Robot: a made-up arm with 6 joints.
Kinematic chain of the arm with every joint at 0, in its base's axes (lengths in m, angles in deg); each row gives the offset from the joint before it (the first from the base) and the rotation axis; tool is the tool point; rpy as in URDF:
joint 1: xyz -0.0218 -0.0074 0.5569 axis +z
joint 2: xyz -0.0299 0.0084 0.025 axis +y
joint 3: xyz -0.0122 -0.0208 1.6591 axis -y
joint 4: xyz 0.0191 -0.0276 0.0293 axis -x
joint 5: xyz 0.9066 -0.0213 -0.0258 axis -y
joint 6: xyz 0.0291 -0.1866 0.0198 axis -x
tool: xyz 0.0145 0.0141 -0.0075 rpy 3.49 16 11.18
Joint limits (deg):
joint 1: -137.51..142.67
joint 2: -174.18..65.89
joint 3: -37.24..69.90
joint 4: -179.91..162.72
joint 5: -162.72..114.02
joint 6: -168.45..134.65
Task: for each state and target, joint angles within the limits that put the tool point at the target. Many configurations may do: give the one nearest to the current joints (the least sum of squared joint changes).
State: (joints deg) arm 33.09 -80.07 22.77 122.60 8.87 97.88
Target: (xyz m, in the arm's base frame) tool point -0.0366 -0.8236 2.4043
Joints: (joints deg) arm 90.37 -53.02 -10.07 109.81 6.48 96.65
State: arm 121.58 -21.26 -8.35 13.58 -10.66 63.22
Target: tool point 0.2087 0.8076 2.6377
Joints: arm 91.18 -1.19 19.01 18.29 -9.85 64.08
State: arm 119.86 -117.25 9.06 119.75 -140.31 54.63
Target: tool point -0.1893 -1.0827 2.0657
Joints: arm 83.41 -65.33 -19.08 128.17 -140.85 54.66
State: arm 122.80 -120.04 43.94 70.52 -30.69 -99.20
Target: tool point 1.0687 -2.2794 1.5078
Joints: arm 113.15 -73.13 67.19 75.53 -32.10 -101.62
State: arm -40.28 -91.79 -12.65 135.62 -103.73 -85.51
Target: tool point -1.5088 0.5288 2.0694
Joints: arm -18.58 -71.59 3.20 131.28 -103.14 -85.85
